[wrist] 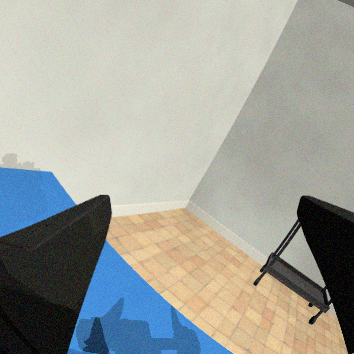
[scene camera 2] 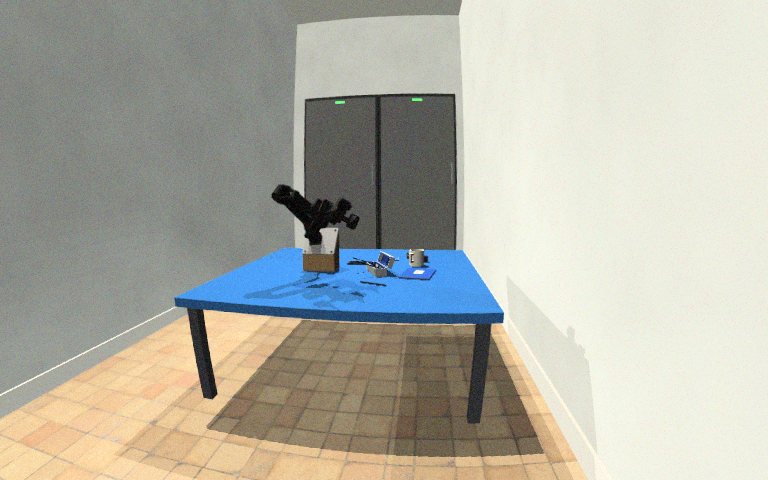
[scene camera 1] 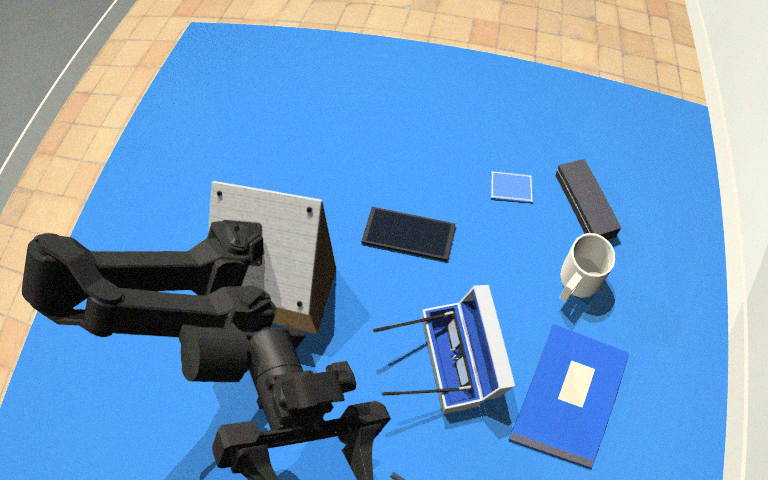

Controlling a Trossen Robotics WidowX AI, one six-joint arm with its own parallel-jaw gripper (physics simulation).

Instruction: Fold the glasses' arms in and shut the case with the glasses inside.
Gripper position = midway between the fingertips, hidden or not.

My gripper (wrist: 209,205) is open and holds nothing. The table carries a small blue card (scene camera 1: 506,186), a blue notebook (scene camera 1: 565,412), a dark box (scene camera 1: 585,196) and a white mug (scene camera 1: 591,258).
The wrist view does not show the small blue card: it is out of frame. The wrist view does not show the blue notebook: it is out of frame.
